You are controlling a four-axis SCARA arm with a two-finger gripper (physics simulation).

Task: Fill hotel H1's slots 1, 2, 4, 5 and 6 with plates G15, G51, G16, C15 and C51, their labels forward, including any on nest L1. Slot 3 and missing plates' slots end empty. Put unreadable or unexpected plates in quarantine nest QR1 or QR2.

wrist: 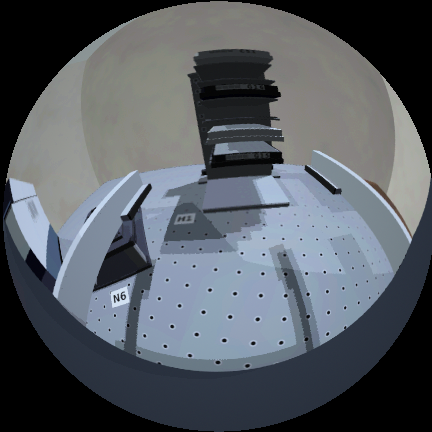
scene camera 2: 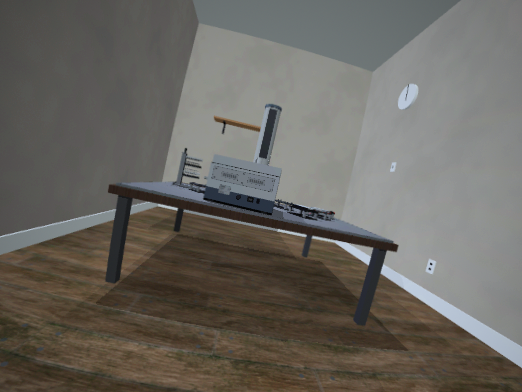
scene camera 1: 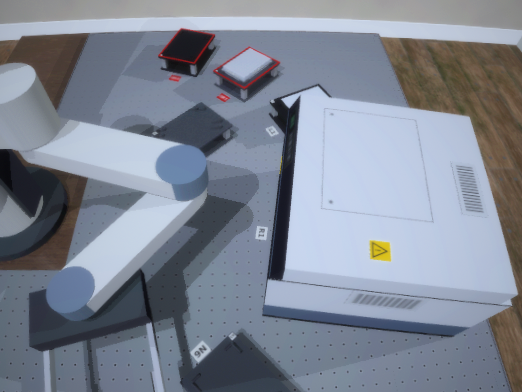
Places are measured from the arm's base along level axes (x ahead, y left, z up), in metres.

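Pixels of known places: gripper, fingertip midpoint: (wrist: 229, 161) (scene camera 2: 205, 177); arm's base at its link origin: (scene camera 1: 15, 213).
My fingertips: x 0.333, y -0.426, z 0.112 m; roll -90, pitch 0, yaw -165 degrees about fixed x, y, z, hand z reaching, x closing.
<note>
Ahead of a thing's pixels: the offset from my fingertips to its top centre.
My gripper (wrist: 229, 161) is open and empty, its fingers pointing toward hotel H1 (wrist: 196, 107) (scene camera 2: 181, 169) from a distance. In the wrist view the hotel holds a dark plate labelled G15 {dx +0.000, dy -0.111, dz -0.005 m} (wrist: 247, 157) low down, a pale plate {dx +0.000, dy -0.111, dz +0.023 m} (wrist: 245, 134) with no readable label just above it, a dark plate labelled G16 {dx +0.000, dy -0.111, dz +0.079 m} (wrist: 240, 89) higher, and a top plate {dx +0.000, dy -0.111, dz +0.135 m} (wrist: 232, 54) whose label is too dim to read surely. A white plate {dx +0.226, dy +0.877, dz -0.035 m} (scene camera 1: 247, 65) lies on one red-rimmed quarantine nest {dx +0.226, dy +0.877, dz -0.044 m} (scene camera 1: 228, 78); the other red-rimmed nest {dx +0.043, dy +0.989, dz -0.044 m} (scene camera 1: 187, 46) looks bare. Nest L1 {dx +0.383, dy +0.711, dz -0.040 m} (scene camera 1: 278, 111), partly hidden, shows a white surface.
A large white device {dx +0.456, dy +0.322, dz +0.145 m} (scene camera 1: 375, 165) (scene camera 2: 242, 180) (wrist: 30, 210) stands beside the arm, with the R1 tag {dx +0.247, dy +0.357, dz -0.099 m} (scene camera 1: 261, 233) by its front. Dark nest N6 {dx +0.195, dy +0.034, dz -0.044 m} (scene camera 1: 245, 365) (wrist: 122, 260) is near the left finger. Another dark nest {dx +0.084, dy +0.626, dz -0.040 m} (scene camera 1: 197, 125) stands behind the arm's elbow.
</note>
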